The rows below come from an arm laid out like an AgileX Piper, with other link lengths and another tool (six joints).
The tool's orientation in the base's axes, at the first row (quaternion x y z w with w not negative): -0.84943 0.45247 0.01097 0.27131
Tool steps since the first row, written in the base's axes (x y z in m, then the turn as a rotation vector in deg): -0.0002 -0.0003 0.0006 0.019 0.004 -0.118; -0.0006 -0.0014 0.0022 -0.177 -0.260 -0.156; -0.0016 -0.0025 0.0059 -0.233 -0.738 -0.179; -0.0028 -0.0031 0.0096 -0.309 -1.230 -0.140; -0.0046 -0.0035 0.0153 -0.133 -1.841 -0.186; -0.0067 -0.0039 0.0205 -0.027 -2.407 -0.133; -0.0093 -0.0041 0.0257 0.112 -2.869 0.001; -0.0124 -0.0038 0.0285 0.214 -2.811 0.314; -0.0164 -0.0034 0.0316 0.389 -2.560 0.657
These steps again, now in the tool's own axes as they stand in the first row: 0.0000 0.0000 -0.0007 0.039 0.037 0.107; 0.0001 0.0001 -0.0027 0.135 0.323 -0.030; -0.0006 -0.0003 -0.0066 0.473 0.588 -0.248; -0.0018 -0.0008 -0.0103 0.793 0.848 -0.530; -0.0041 -0.0018 -0.0157 1.375 1.003 -0.738; -0.0064 -0.0023 -0.0208 1.855 1.148 -1.026; -0.0092 -0.0026 -0.0260 2.254 1.185 -1.326; -0.0119 -0.0016 -0.0289 2.187 0.939 -1.543; -0.0154 0.0000 -0.0323 2.009 0.537 -1.677
